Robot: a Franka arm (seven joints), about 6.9 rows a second.
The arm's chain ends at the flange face. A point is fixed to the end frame.
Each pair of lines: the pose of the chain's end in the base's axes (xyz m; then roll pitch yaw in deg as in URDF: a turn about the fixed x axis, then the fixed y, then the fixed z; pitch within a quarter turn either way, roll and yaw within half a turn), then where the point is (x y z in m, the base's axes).
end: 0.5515, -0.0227, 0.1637, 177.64, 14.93, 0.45
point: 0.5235 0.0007 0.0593
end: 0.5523, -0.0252, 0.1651, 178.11, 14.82, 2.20
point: 0.5238 -0.0018 0.0608
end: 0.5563, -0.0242, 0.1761, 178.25, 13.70, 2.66
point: 0.5296 -0.0007 0.0714
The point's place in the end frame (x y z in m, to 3 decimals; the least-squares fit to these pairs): 0.000 -0.028 0.107
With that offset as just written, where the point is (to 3 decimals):
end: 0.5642, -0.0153, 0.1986, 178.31, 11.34, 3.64
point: 0.541 0.008 0.093
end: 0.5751, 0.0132, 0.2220, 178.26, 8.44, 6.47
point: 0.557 0.036 0.115
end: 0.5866, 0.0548, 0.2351, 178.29, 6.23, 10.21
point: 0.571 0.077 0.128
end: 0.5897, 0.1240, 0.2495, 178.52, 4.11, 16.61
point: 0.575 0.146 0.142
